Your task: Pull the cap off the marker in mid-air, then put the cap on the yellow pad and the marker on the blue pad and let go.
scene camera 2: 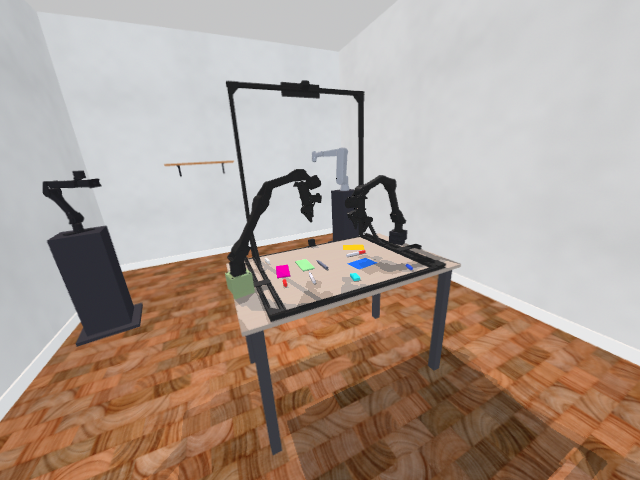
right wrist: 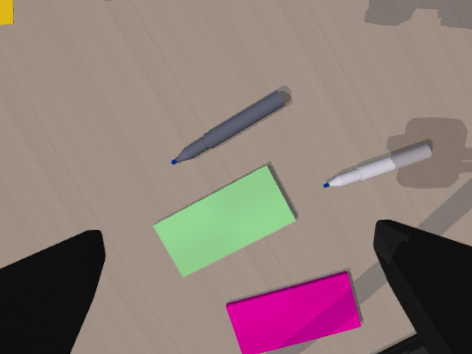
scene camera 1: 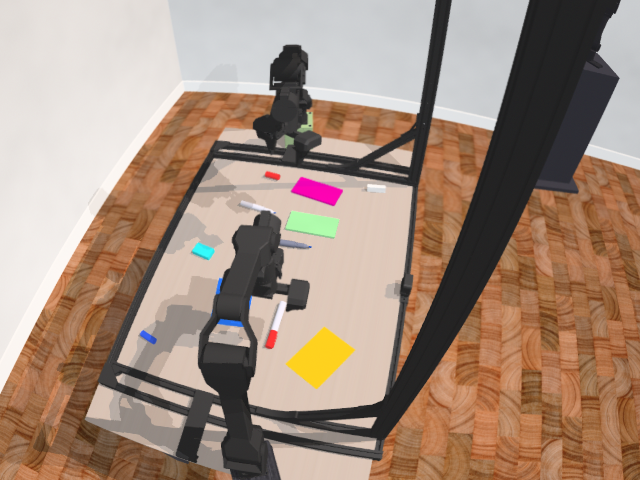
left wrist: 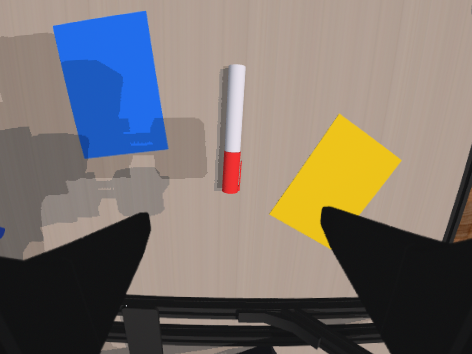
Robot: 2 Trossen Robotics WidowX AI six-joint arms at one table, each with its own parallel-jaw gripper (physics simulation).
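The marker, a white body with a red cap on its end, lies on the table between the blue pad and the yellow pad. The left forearm partly hides the blue pad in scene camera 1. My left gripper is open and empty above the table; the marker lies beyond its fingertips in the left wrist view. My right gripper is open and empty, high over the green block's side.
A dark pen, a white pen, a green block, a magenta block, a cyan block and a blue piece lie around. A black frame borders the table.
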